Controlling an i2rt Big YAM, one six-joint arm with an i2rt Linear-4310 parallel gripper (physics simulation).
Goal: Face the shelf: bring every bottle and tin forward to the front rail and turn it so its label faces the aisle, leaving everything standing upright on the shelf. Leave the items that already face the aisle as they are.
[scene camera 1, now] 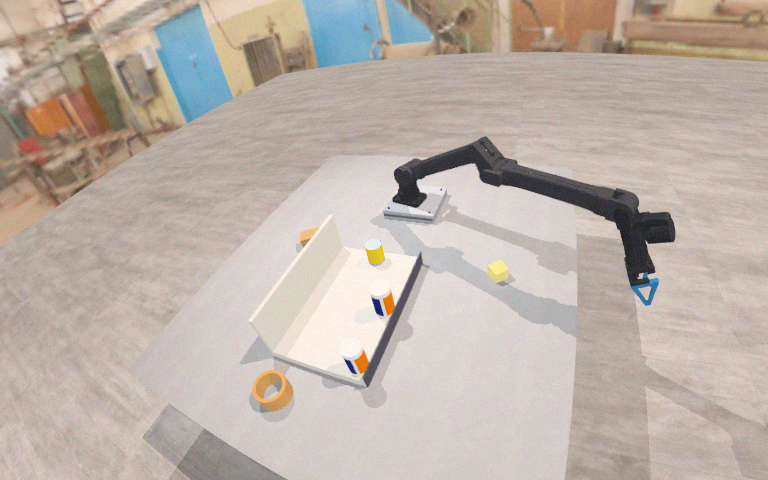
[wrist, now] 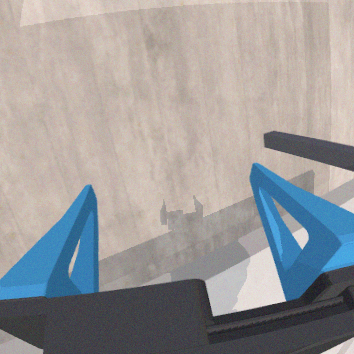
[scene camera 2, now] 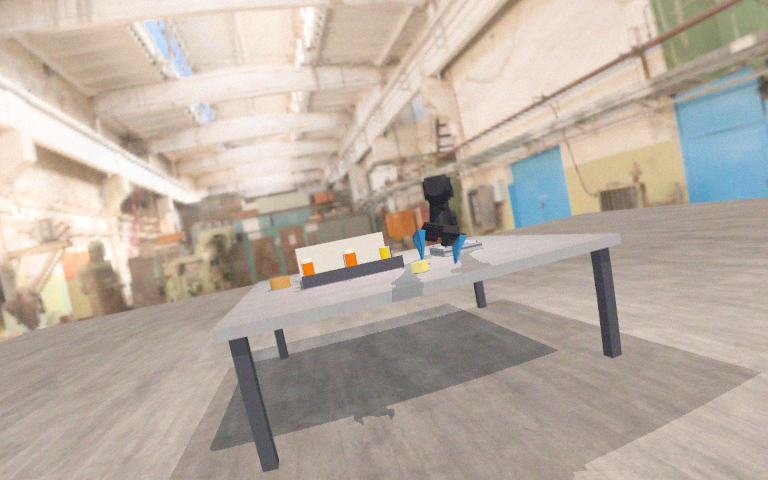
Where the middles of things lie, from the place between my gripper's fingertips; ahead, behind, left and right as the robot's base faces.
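The cream shelf (scene camera 1: 340, 307) is 770 mm to the right of my hand and 310 mm ahead of my hand. As for the shelf back wall (scene camera 2: 328, 256), it is 920 mm to the right of my hand and 340 mm ahead of my hand. My hand is 280 mm short of the dark front rail (scene camera 2: 350, 272), 620 mm to the left of it and 60 mm above it.
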